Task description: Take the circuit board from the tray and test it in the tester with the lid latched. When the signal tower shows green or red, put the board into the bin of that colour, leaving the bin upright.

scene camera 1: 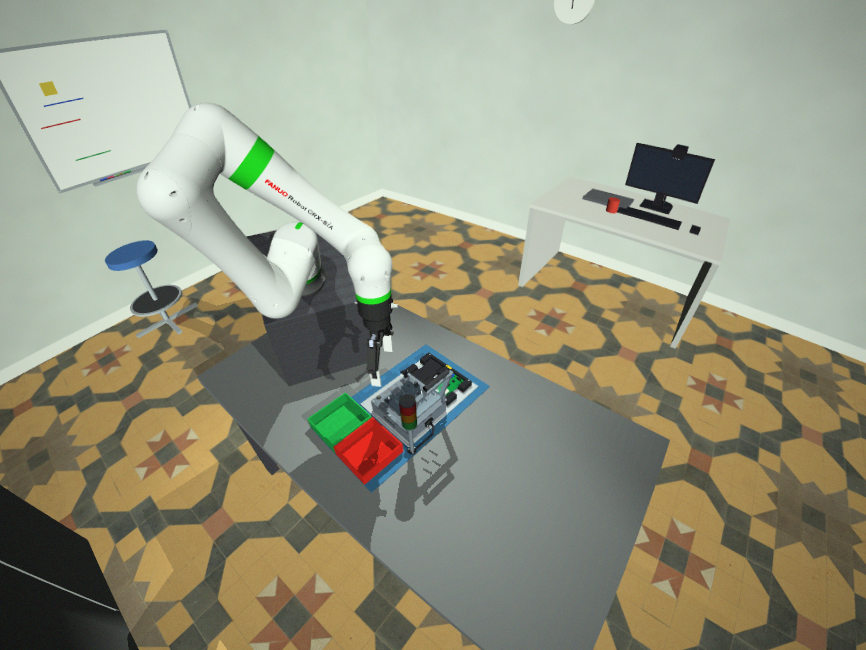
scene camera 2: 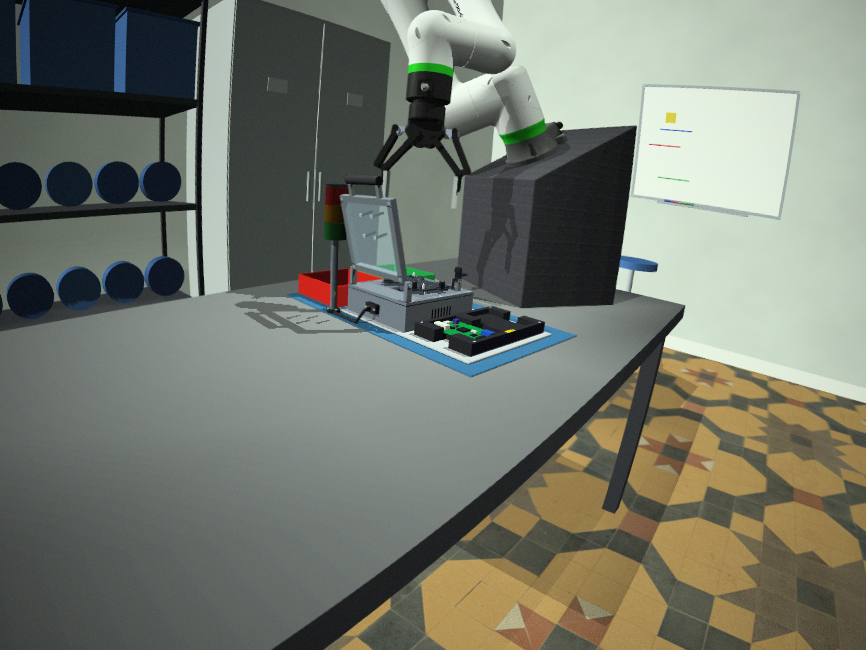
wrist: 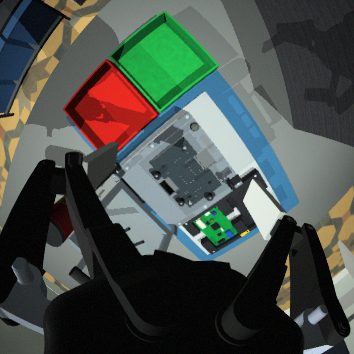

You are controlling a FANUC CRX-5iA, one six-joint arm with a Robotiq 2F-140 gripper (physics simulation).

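Frame: origin at the arm's base, x down, y ahead, z right, level; centimetres.
Seen in the pictures: gripper, fingertip midpoint: (scene camera 1: 382, 367) (scene camera 2: 418, 204) (wrist: 184, 172); arm's base, link origin: (scene camera 2: 532, 156).
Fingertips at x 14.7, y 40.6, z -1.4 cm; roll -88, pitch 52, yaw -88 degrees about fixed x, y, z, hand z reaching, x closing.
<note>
Pixels of each thing's top centre, then the offset from my fingertips to it. "pt": a spot on its surface instead. Level surfaces: height alone.
- green circuit board, top centre: (scene camera 2: 465, 326) (wrist: 216, 228) (scene camera 1: 447, 382) dx +19.6, dy +6.4, dz -22.0 cm
- black tray, surface spot: (scene camera 2: 496, 342) pt dx +20.6, dy +5.6, dz -28.5 cm
- signal tower, surface spot: (scene camera 2: 335, 212) pt dx +1.9, dy +18.4, dz +2.7 cm
- green bin, top centre: (wrist: 161, 57) (scene camera 2: 392, 271) (scene camera 1: 339, 417) dx +17.6, dy -6.4, dz +15.6 cm
- red bin, top centre: (wrist: 104, 109) (scene camera 2: 342, 276) (scene camera 1: 367, 445) dx +17.6, dy +8.6, dz +15.0 cm
- blue mat, surface height: dx +22.1 cm
- grey table, surface height: dx +22.3 cm
- lid's black handle, top centre: (scene camera 2: 363, 175) (scene camera 1: 436, 378) dx -5.2, dy +17.9, dz -5.5 cm
The green circuit board (scene camera 1: 456, 383) (scene camera 2: 465, 330) (wrist: 216, 227) lies in the black tray (scene camera 2: 496, 342) (wrist: 245, 221). The grey tester (scene camera 2: 426, 314) (wrist: 145, 185) stands beside the tray, its clear lid (scene camera 2: 374, 234) (wrist: 132, 215) raised nearly upright; its dark nest holds no green board. The signal tower (scene camera 1: 407, 412) (scene camera 2: 335, 212) has red, amber and green segments, all looking dim. The green bin (scene camera 1: 340, 418) (wrist: 165, 60) and red bin (scene camera 1: 368, 451) (scene camera 2: 314, 286) (wrist: 107, 107) are upright. My gripper (scene camera 1: 381, 361) (scene camera 2: 419, 183) (wrist: 184, 172) is open and empty, high above the tester.
A blue mat (scene camera 2: 482, 368) lies under the tray and tester on the grey table (scene camera 1: 531, 489) (scene camera 2: 279, 433). The lid's black handle (scene camera 2: 363, 179) stands up close to one finger in the second scene view. The dark robot pedestal (scene camera 2: 559, 230) stands behind. A cable runs from tester to tower.
</note>
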